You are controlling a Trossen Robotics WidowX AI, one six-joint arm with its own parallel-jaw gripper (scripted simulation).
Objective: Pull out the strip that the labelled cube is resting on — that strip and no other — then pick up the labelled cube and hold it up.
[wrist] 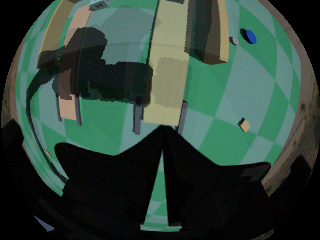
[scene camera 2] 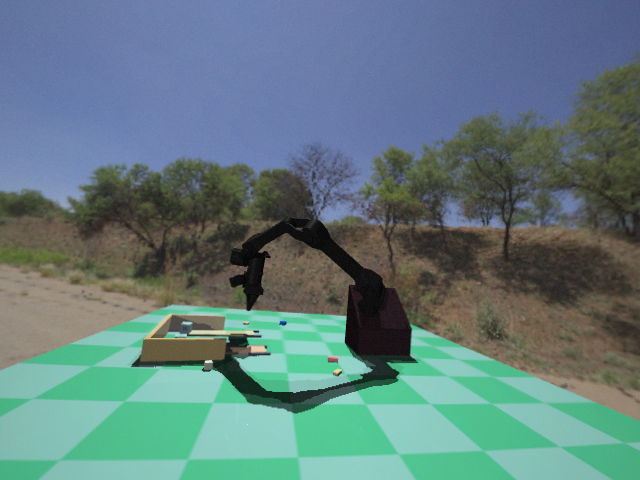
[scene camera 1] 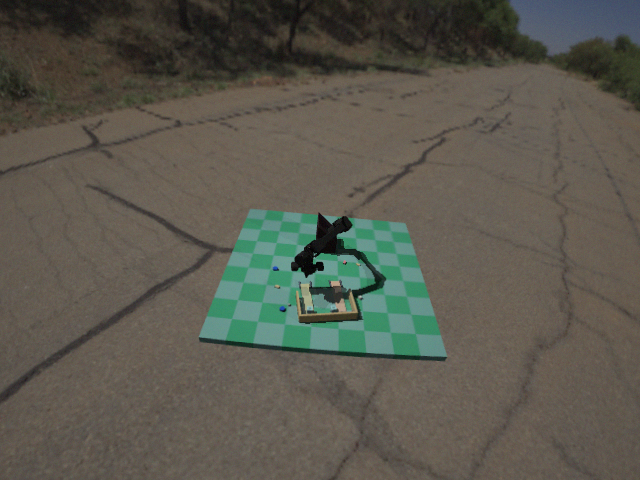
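My gripper [scene camera 2: 248, 310]: shut, holding nothing. Gripper [wrist: 164, 130], visible there too.
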